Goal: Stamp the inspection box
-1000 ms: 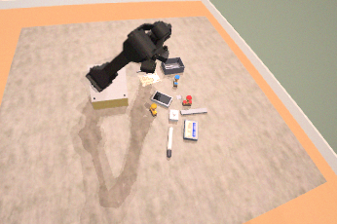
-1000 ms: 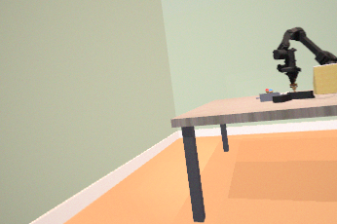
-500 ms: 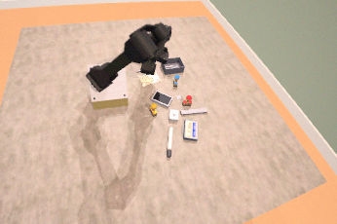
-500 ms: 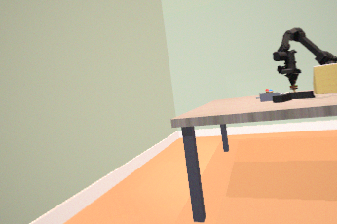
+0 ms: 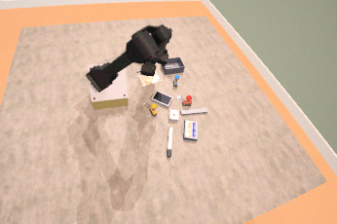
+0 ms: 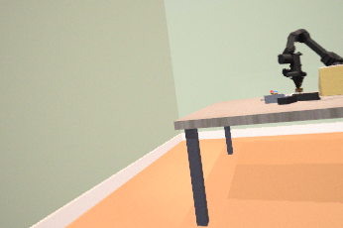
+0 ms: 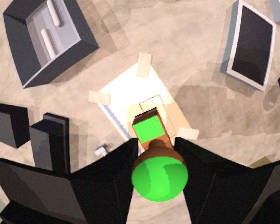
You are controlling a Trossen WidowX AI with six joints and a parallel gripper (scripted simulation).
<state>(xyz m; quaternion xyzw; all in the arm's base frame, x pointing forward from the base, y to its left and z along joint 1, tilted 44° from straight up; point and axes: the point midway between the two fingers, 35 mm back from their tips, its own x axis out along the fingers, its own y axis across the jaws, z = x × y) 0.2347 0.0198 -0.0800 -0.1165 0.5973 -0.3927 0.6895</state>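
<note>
My gripper tip is 10 mm to the right of the cream card and 70 mm above it. From my gripper tip the other things lie so: blue stamp: 130 mm ahead, 50 mm to the right, 40 mm below; then dark ink pad: 30 mm ahead, 140 mm to the right, 60 mm below; then green-knobbed pass stamp: right at my gripper tip.
</note>
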